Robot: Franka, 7 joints.
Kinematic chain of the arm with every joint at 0, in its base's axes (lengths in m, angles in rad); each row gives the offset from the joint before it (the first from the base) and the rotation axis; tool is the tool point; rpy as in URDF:
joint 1: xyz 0 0 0.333 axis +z
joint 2: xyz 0 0 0 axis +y
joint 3: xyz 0 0 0.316 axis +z
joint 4: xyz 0.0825 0 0 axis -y
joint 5: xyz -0.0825 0 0.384 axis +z
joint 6: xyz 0 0 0 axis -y
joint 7: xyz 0.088 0 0 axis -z
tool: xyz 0 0 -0.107 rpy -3.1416 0 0
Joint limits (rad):
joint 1: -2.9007..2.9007
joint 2: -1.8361..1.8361
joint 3: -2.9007..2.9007
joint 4: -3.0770..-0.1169
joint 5: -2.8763..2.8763
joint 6: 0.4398..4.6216
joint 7: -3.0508..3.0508
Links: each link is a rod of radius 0.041 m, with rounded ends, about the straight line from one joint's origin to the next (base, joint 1, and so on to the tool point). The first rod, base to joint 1, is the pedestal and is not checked.
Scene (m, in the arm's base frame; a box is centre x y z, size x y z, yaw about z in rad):
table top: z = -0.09
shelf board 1: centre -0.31 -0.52 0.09 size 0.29 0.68 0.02 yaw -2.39
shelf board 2: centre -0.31 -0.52 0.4 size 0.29 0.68 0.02 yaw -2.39
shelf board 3: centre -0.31 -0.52 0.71 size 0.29 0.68 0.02 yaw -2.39
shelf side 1: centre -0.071 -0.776 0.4 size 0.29 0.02 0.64 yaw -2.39
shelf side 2: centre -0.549 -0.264 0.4 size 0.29 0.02 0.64 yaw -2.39
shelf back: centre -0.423 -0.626 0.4 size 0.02 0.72 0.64 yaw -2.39
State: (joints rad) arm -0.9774 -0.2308 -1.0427 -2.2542 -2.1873 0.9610 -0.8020
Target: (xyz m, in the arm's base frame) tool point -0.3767 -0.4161 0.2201
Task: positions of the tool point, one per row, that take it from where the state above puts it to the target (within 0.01 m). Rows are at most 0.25 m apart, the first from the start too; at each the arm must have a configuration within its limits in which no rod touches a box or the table.
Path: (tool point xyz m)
1: -0.2819 -0.3051 0.5474
2: -0.2189 -0.2389 0.5548
3: -0.0308 -0.2642 0.6192
4: 0.1088 -0.1586 0.6702
5: 0.1298 0.0079 0.6954
6: 0.0286 0.1408 0.6862
7: -0.1366 0.1719 0.6393
8: -0.2816 0.0916 0.5579
9: -0.3424 -0.0528 0.4513
10: -0.3062 -0.1889 0.3334
11: -0.2098 -0.2601 0.2201
12: -0.2669 -0.3222 0.2154
13: -0.3239 -0.3746 0.2179
14: -0.3767 -0.4161 0.2201

